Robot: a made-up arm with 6 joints.
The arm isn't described. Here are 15 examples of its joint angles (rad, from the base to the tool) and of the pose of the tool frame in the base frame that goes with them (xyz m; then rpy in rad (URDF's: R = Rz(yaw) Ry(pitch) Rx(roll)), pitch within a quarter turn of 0, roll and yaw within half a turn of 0).
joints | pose
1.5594 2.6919 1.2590 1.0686 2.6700 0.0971 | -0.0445 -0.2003 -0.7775 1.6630 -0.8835 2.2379
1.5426 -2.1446 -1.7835 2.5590 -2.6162 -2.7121 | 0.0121 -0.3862 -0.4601 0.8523 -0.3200 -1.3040
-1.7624 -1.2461 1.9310 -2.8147 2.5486 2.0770 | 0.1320 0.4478 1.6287 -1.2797 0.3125 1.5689
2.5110 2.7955 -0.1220 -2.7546 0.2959 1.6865 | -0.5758 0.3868 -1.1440 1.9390 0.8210 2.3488
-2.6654 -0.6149 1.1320 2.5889 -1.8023 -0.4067 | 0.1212 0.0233 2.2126 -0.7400 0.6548 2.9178
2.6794 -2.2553 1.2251 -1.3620 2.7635 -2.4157 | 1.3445 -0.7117 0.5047 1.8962 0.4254 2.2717
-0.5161 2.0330 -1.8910 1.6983 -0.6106 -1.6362 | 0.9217 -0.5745 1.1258 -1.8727 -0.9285 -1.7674
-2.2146 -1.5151 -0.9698 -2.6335 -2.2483 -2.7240 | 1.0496 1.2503 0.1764 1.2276 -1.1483 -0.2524
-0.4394 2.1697 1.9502 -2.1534 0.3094 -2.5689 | 0.0480 0.0306 -0.3791 1.7785 0.7354 3.0522
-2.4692 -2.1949 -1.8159 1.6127 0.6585 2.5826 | 0.1836 0.0096 -0.5073 1.5152 0.5131 -1.6913
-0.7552 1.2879 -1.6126 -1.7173 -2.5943 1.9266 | 0.6744 -0.4663 1.7584 1.3919 0.9028 0.2260
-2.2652 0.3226 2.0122 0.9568 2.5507 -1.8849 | -0.4571 -0.7616 1.0717 -2.5642 -0.3498 0.3704
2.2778 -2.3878 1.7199 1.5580 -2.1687 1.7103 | 0.8704 -0.9505 0.5880 2.4758 0.4651 1.0976
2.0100 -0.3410 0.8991 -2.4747 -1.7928 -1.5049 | -0.1382 0.0820 2.3074 -1.0861 0.6344 2.8567
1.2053 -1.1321 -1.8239 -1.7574 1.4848 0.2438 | -0.3823 -1.0825 0.2729 0.0602 0.1188 -0.1977
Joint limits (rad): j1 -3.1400..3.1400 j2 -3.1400..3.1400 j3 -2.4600..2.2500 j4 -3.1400..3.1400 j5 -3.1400..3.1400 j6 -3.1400..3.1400
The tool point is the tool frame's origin. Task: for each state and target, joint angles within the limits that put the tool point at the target. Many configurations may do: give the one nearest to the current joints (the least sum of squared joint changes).
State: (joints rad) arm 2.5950 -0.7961 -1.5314 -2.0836 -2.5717 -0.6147
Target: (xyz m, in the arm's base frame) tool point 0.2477 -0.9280 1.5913
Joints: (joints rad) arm 1.9219 -0.1181 -1.6715 -2.0579 -2.5606 -0.6121
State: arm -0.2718 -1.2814 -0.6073 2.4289 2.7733 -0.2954
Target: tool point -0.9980 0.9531 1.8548
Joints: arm -0.7140 -0.7320 -0.3448 2.4224 2.7728 -0.2952
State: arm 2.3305 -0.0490 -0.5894 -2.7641 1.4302 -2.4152
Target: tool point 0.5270 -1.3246 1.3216
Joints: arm 1.9448 -0.5183 -1.3358 -2.8131 1.4892 -2.4115
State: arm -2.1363 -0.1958 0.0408 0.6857 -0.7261 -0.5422
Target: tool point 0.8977 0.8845 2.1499
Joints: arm -2.3398 -0.5203 -0.3401 0.6539 -0.8128 -0.5646
